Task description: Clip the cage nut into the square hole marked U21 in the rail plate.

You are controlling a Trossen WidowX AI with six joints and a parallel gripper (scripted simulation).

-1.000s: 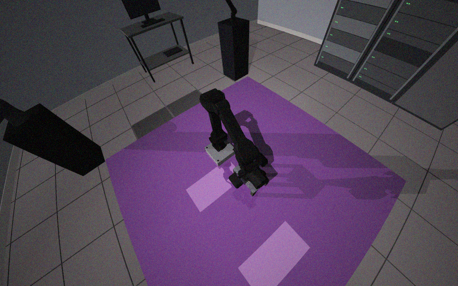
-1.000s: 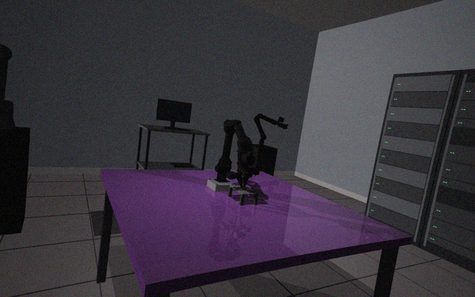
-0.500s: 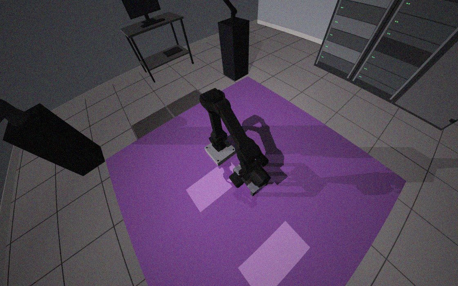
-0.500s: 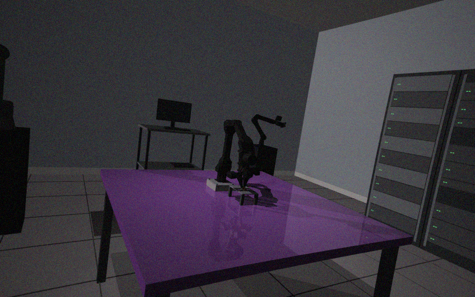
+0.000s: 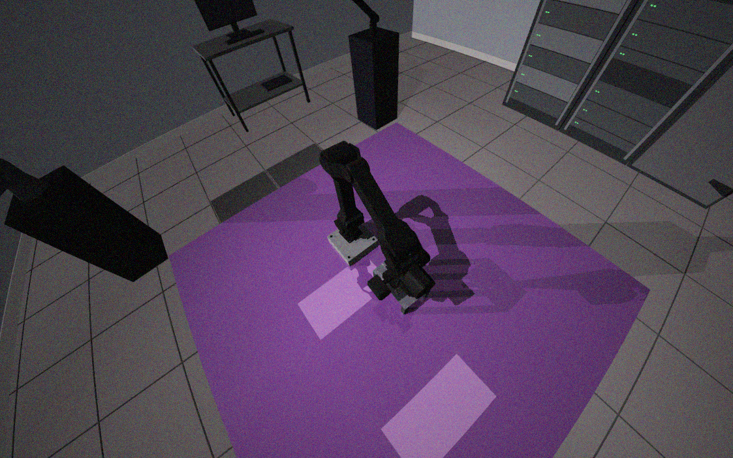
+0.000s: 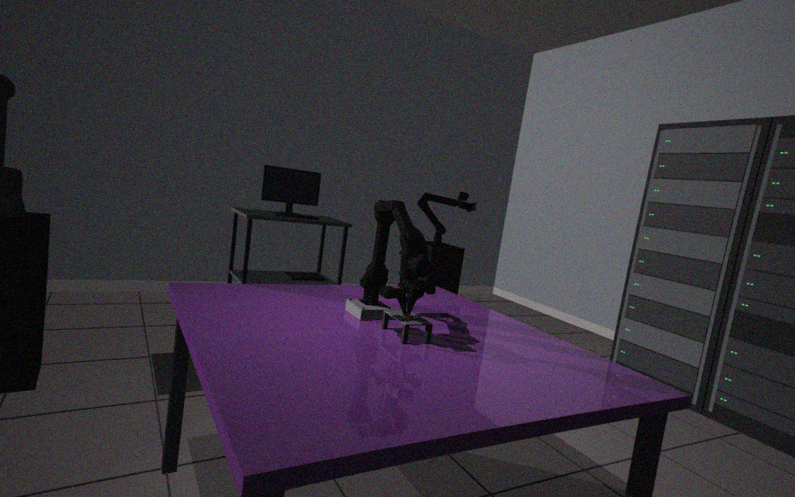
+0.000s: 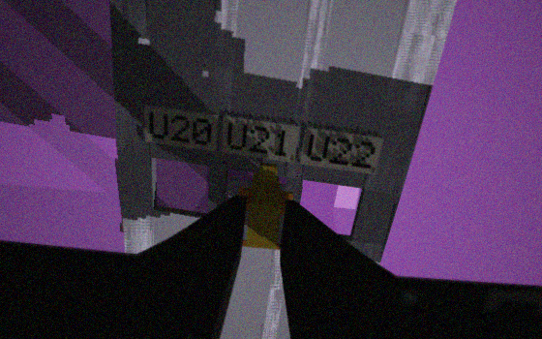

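My gripper tip is 10 mm above the cage nut. Round my gripper tip: label 20 mm ahead, 10 mm below.
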